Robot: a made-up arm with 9 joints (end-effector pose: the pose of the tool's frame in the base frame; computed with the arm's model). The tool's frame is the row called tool.
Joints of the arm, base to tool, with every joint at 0 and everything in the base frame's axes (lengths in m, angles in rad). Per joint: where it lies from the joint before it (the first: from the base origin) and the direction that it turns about. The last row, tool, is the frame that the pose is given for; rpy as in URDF.
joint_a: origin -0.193 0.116 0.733 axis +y
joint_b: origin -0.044 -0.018 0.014 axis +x
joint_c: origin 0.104 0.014 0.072 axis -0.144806 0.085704 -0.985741
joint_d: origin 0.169 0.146 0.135 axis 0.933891 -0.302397 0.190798
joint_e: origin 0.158 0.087 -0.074 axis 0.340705 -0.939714 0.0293
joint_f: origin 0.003 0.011 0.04 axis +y
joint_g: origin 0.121 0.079 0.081 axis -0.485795 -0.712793 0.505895
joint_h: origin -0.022 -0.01 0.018 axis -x
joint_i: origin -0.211 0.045 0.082 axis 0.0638 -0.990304 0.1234
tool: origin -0.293 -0.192 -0.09 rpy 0 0 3.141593
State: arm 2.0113 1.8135 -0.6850 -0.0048 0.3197 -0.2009 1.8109 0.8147 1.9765
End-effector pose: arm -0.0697 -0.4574 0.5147 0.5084 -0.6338 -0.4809 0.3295
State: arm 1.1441 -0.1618 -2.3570 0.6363 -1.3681 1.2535 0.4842 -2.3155 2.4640
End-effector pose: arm -0.1918 -0.0322 1.1399 -0.2481 0.2332 -0.8984 0.2775
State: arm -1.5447 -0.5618 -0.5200 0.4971 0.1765 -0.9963 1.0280 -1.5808 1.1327
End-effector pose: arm -0.1289 0.7467 1.0826 0.4696 0.1401 0.3410 0.8022
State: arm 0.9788 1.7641 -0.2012 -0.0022 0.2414 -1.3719 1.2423 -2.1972 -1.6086
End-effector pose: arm -0.1043 -0.2923 0.2794 0.0571 0.3435 -0.9153 0.2024
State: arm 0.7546 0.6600 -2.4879 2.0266 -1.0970 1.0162 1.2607 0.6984 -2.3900
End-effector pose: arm 0.3037 -0.2838 1.1343 0.5417 -0.1522 -0.4245 0.7094
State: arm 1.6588 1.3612 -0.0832 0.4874 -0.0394 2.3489 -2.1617 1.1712 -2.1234
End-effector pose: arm 0.1310 0.4300 0.5683 0.4200 -0.5035 0.4712 0.5900
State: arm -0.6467 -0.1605 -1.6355 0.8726 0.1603 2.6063 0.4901 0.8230 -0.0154
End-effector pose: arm -0.4419 0.7219 1.1319 -0.2351 -0.5587 0.1103 0.7877
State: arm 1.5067 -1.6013 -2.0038 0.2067 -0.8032 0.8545 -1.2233 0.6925 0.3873
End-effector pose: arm -0.6842 0.7245 1.2312 -0.2119 -0.5296 0.5552 0.6053
